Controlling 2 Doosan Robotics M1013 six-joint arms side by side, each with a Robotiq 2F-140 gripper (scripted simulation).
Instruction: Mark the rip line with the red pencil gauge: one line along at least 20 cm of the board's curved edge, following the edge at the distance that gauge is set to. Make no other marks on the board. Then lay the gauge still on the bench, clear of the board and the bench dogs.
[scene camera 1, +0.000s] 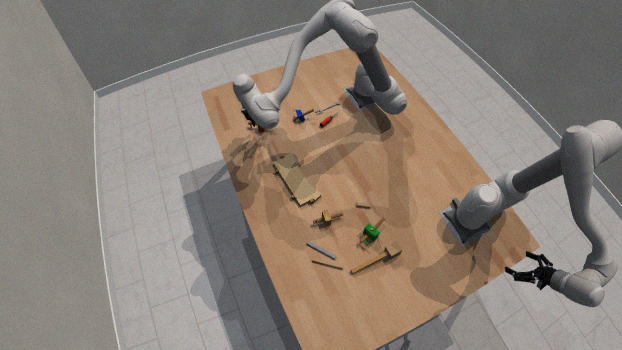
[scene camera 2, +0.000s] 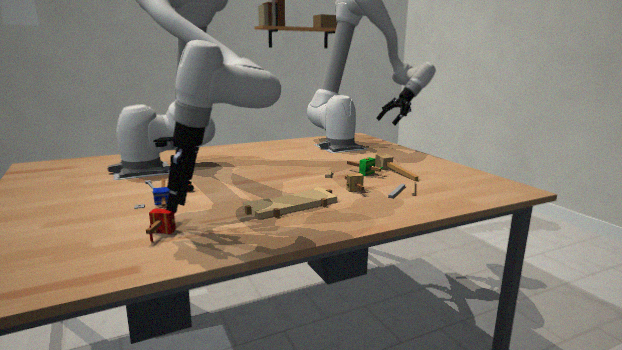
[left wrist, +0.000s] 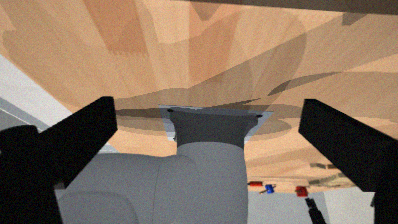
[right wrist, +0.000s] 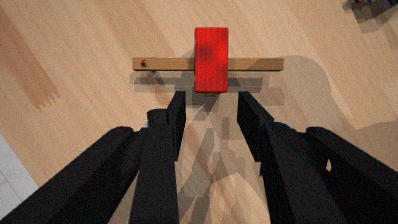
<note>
I see my left gripper (scene camera 1: 516, 261), my right gripper (right wrist: 211, 106) and a red pencil gauge (right wrist: 210, 64).
My left gripper also shows in the left wrist view (left wrist: 208, 114).
</note>
